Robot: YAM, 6 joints.
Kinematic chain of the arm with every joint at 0, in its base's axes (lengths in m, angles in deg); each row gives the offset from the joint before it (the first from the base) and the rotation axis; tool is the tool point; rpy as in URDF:
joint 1: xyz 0 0 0.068 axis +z
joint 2: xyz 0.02 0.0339 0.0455 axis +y
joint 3: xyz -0.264 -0.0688 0 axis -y
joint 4: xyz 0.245 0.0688 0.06 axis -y
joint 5: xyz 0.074 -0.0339 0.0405 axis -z
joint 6: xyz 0.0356 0 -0.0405 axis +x
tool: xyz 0 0 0 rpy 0 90 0
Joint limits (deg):
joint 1: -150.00..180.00
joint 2: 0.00..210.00
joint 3: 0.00..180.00
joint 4: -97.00..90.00
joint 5: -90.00..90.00
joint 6: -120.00..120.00
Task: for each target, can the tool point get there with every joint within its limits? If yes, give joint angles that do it. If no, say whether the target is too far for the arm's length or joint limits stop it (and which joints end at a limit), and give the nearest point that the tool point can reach.
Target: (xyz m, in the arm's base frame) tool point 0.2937 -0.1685 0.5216
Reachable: yes | joints 144.97 20.42 124.03 -17.42 59.34 89.89
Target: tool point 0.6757 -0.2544 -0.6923
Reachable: no: too far | nearest point 0.4274 -0.1609 -0.3146 | short by 0.462 m
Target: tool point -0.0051 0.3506 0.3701
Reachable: yes | joints 85.70 97.80 100.17 -58.11 -61.96 59.76
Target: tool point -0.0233 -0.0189 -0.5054
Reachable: no: joint limits stop it (at a limit: joint 2) | nearest point -0.0780 -0.0633 -0.3486 | short by 0.172 m
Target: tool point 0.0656 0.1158 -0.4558
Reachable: no: joint limits stop it (at a limit: joint 2) | nearest point 0.0770 0.1359 -0.3683 | short by 0.090 m
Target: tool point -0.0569 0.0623 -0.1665
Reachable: yes | joints 119.25 177.50 35.41 26.36 -32.67 -78.27
